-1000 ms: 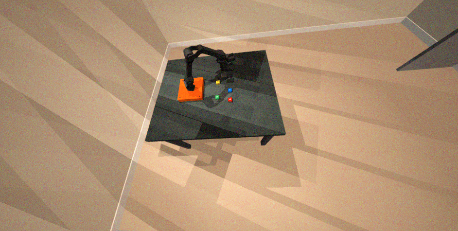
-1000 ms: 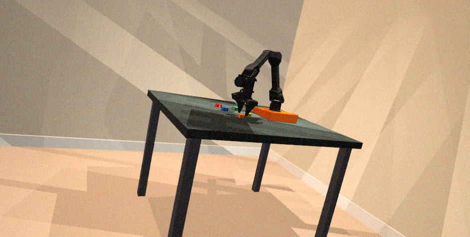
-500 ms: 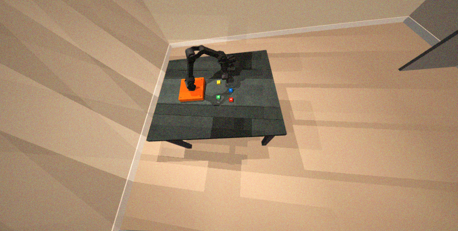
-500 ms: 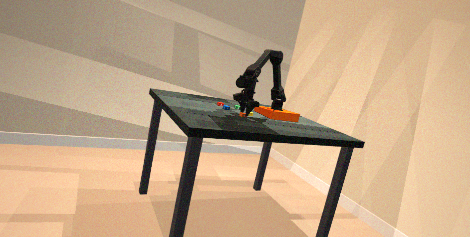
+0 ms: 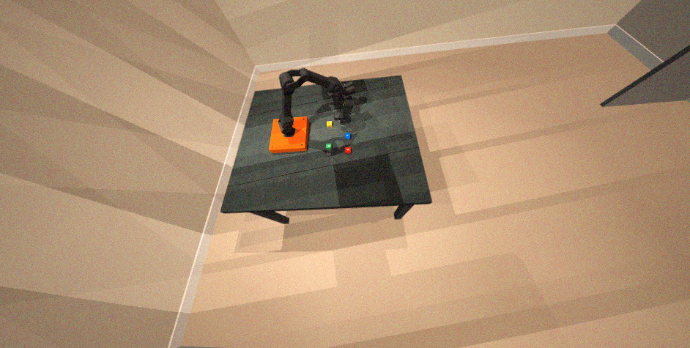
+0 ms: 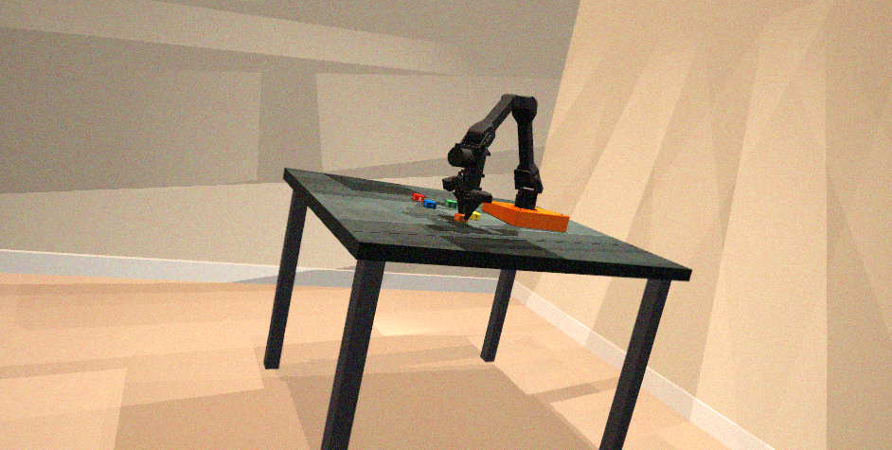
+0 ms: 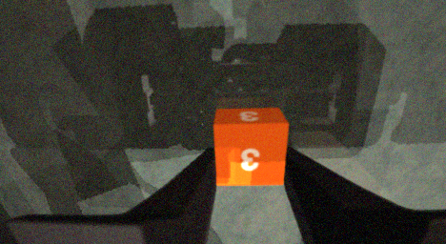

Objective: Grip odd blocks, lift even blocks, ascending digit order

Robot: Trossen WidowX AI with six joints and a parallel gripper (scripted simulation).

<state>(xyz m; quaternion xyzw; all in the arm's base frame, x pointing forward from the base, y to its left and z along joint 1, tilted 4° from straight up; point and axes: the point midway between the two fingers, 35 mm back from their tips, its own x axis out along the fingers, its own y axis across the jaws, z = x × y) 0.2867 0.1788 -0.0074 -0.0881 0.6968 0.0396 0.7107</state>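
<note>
Right now the orange block is 1 cm ahead of my gripper tip. The rest, counted from my gripper tip: yellow block: 7 cm to the right, 6 cm behind; then blue block: 15 cm to the right, 7 cm ahead; then green block: 24 cm to the right, 3 cm behind.
</note>
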